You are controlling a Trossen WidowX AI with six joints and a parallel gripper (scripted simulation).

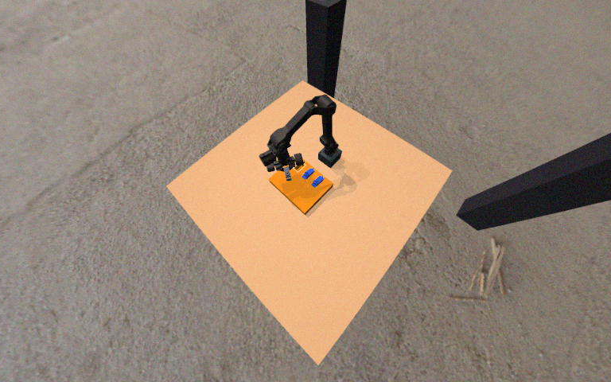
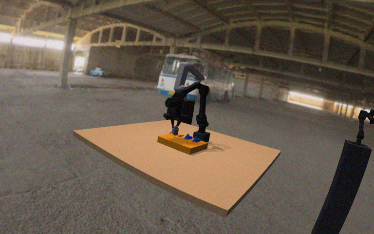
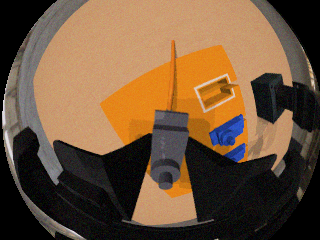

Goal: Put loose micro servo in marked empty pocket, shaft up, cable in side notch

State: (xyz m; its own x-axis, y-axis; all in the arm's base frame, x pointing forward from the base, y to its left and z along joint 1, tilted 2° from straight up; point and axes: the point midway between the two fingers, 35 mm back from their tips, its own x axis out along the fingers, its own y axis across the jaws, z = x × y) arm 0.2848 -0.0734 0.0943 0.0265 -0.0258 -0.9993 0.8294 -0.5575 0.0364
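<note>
The orange robot deck lies 20 mm ahead of my gripper tip, 70 mm to the left of it and 100 mm below it.
</note>
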